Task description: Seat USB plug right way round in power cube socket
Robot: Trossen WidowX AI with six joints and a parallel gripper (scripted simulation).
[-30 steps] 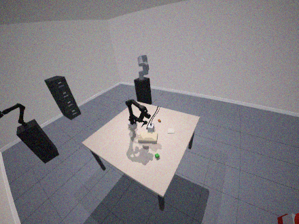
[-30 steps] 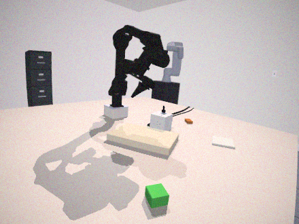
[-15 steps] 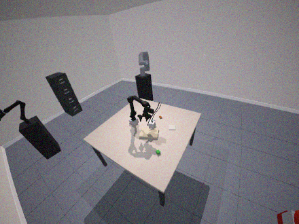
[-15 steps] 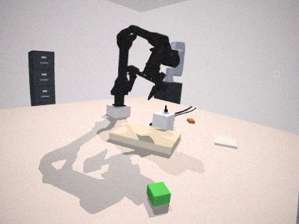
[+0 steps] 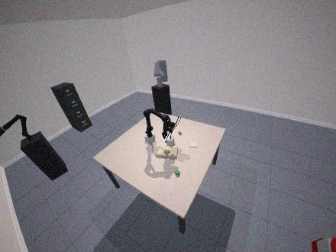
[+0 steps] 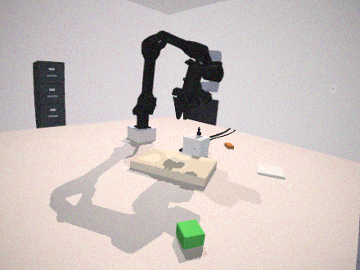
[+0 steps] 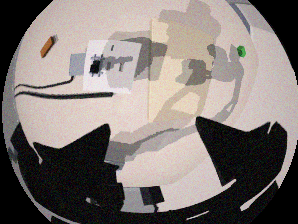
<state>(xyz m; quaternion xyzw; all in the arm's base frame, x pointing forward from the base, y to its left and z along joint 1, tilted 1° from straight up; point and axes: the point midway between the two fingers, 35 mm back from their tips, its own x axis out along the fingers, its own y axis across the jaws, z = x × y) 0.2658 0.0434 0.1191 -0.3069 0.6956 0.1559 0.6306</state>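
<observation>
Right now my gripper tip is 1 cm short of the dark USB plug, 8 cm to the right of it and 5 cm above it. The rest, counted from my gripper tip: orange piece 1 cm behind, 30 cm to the left, 14 cm below; flat white block 26 cm ahead, 22 cm to the left, 14 cm below; flat tan board 8 cm ahead, 7 cm to the right, 13 cm below.
</observation>
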